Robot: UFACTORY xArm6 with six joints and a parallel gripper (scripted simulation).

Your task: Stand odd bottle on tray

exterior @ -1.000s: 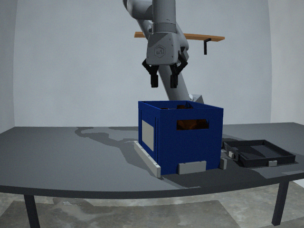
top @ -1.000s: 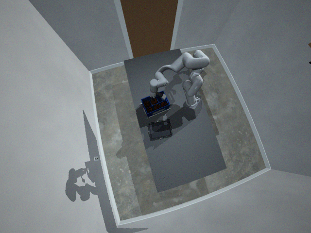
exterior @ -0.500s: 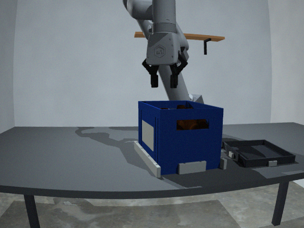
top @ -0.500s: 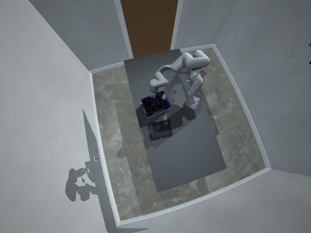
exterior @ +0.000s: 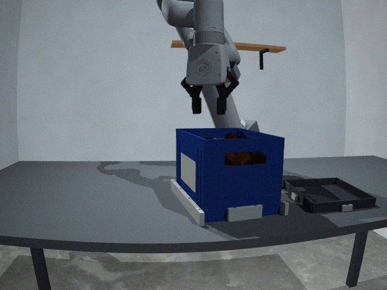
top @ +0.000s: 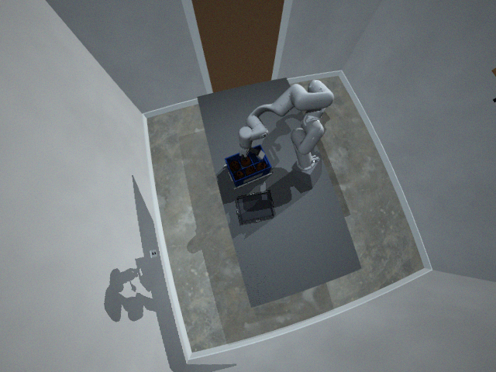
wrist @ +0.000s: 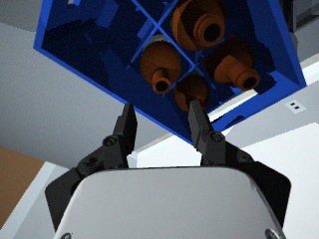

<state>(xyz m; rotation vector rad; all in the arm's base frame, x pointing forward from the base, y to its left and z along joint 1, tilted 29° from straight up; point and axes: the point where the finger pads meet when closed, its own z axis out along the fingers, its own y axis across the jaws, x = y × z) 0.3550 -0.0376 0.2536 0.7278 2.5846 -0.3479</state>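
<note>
Right now the bottle is 150 mm below my hand. From my hand the other things lie so: blue crate (40 mm to the left, 150 mm below); then dark tray (10 mm ahead, 330 mm to the left, 220 mm below).
</note>
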